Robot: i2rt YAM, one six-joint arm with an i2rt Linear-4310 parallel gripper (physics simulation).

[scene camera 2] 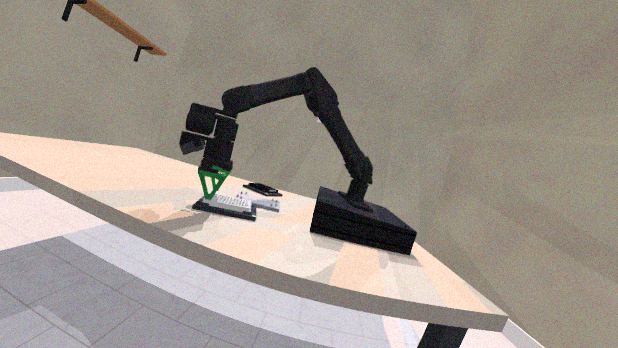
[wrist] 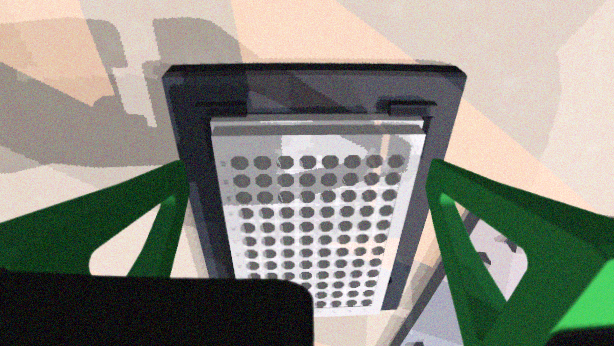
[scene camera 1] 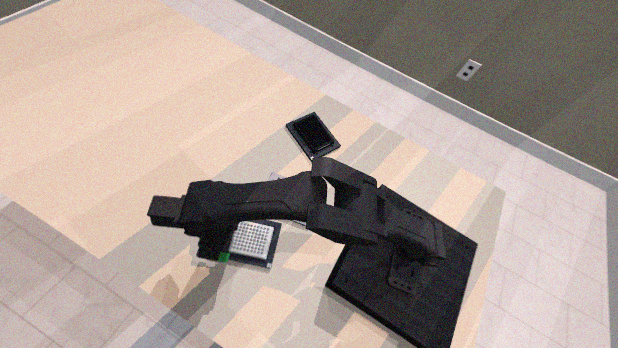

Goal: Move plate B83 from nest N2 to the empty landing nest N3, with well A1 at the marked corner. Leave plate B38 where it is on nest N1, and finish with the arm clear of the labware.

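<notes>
A white well plate (scene camera 1: 253, 239) (scene camera 2: 227, 202) (wrist: 317, 220) sits flat on a dark nest (scene camera 1: 274, 248) (scene camera 2: 240, 215) (wrist: 200, 85). My gripper (scene camera 2: 209, 196) (wrist: 307, 173) is open, its green fingertips either side of the white plate near its far end, apart from it. A black plate (scene camera 1: 312, 131) sits on another dark nest (scene camera 1: 333, 146) (scene camera 2: 276, 194) at the back. A pale grey nest (scene camera 2: 265, 204) (wrist: 432, 315) with small dark posts lies between them, partly hidden by the arm in scene camera 1; no plate shows on it. Plate labels are not readable.
The arm's black base (scene camera 1: 425, 305) (scene camera 2: 362, 225) stands on the table to the right of the nests. The forearm passes above the pale nest. A wooden wall shelf (scene camera 2: 117, 25) is high at the upper left, well away from the arm.
</notes>
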